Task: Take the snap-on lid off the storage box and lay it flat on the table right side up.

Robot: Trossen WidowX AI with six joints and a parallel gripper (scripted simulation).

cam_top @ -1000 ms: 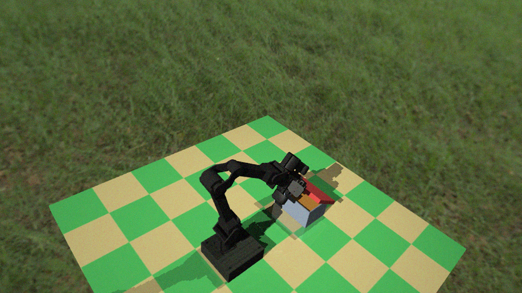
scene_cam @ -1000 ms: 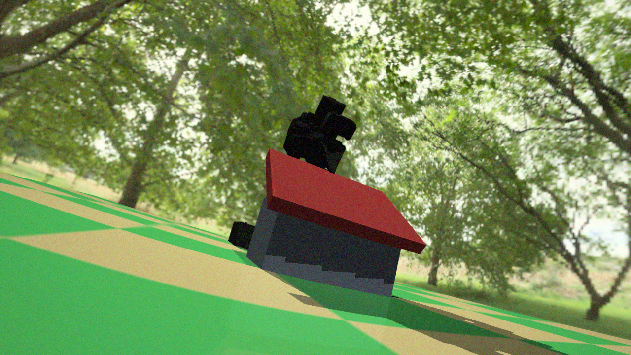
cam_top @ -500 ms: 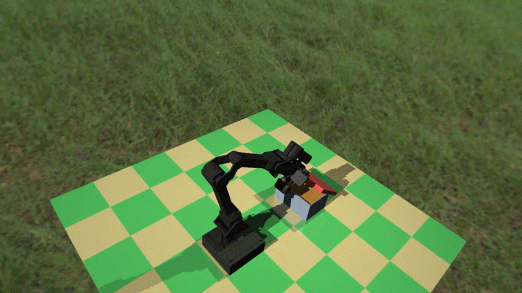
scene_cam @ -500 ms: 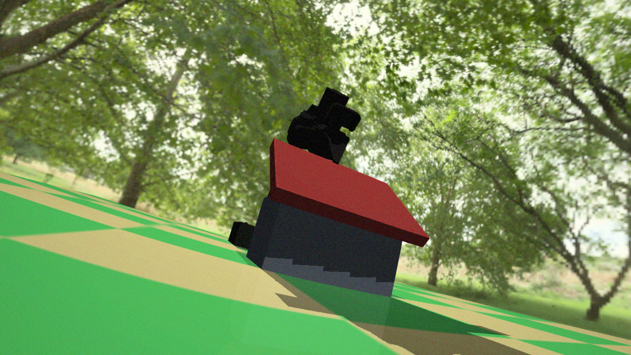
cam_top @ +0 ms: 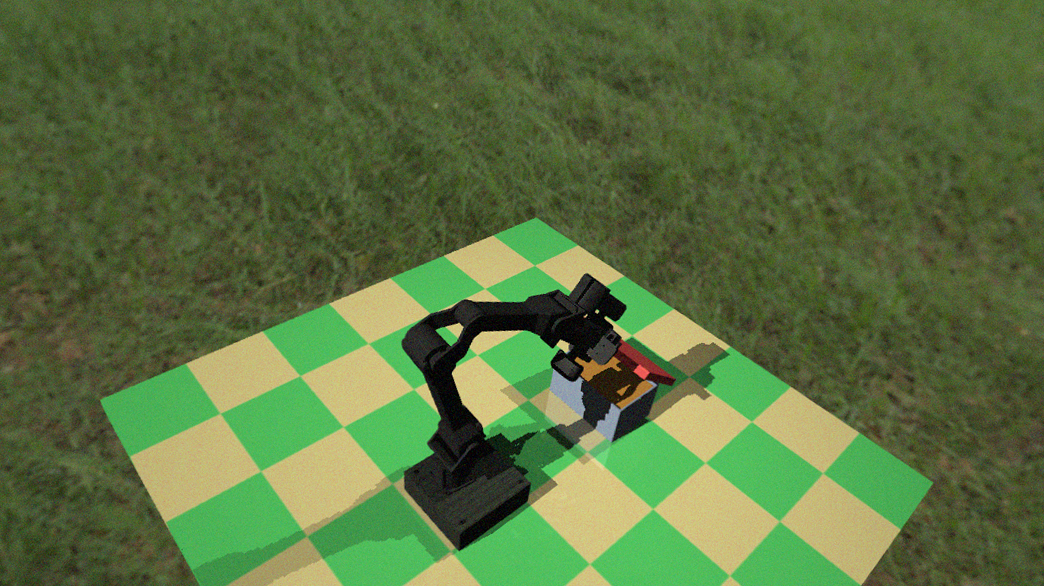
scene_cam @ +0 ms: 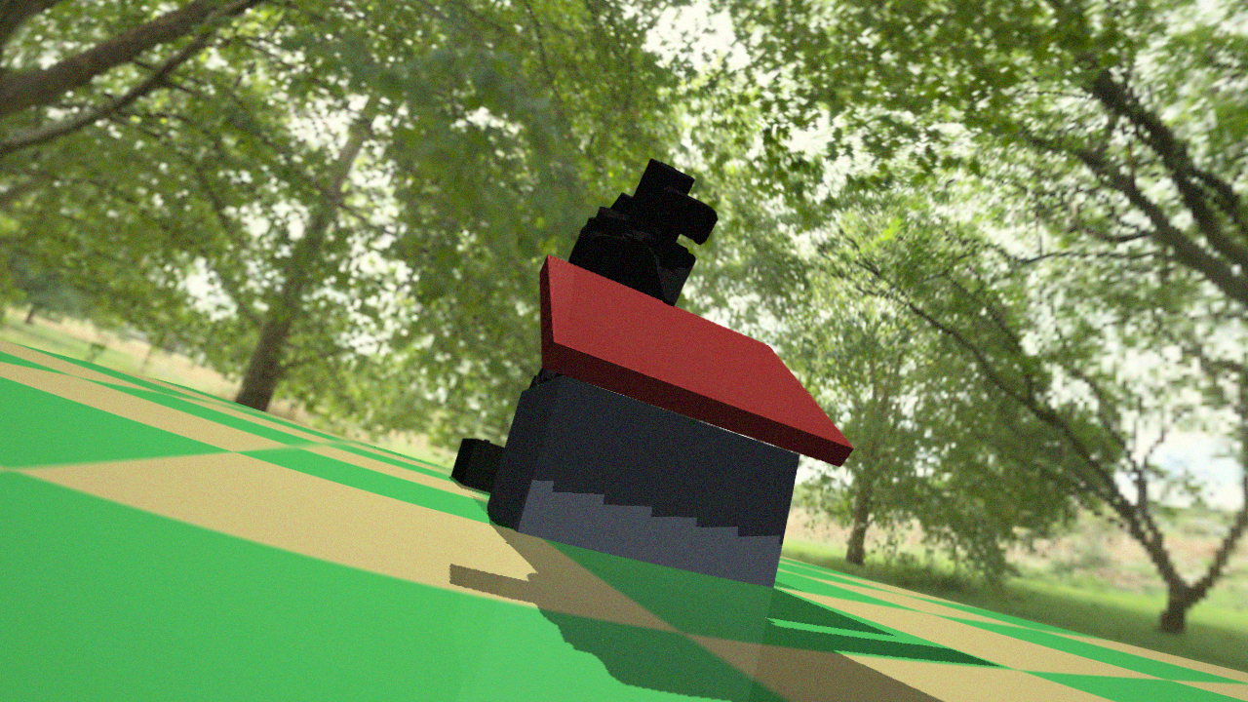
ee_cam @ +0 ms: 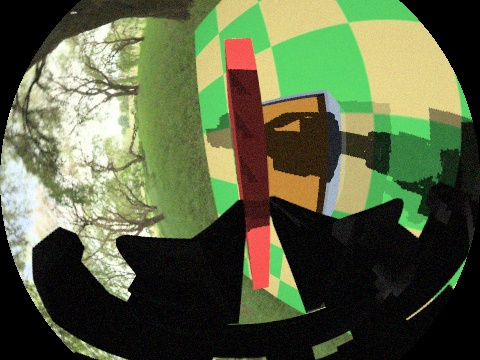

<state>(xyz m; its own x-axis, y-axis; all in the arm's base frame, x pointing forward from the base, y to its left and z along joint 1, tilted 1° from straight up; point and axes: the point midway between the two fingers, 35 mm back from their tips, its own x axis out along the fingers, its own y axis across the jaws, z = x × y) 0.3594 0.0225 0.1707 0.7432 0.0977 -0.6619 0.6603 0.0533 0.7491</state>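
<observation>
The red lid is 7 cm ahead of my gripper tip, 5 cm below it and 1 cm to the left of it. From my gripper tip the other things lie so: grey-blue storage box 16 cm below, 4 cm ahead.
</observation>
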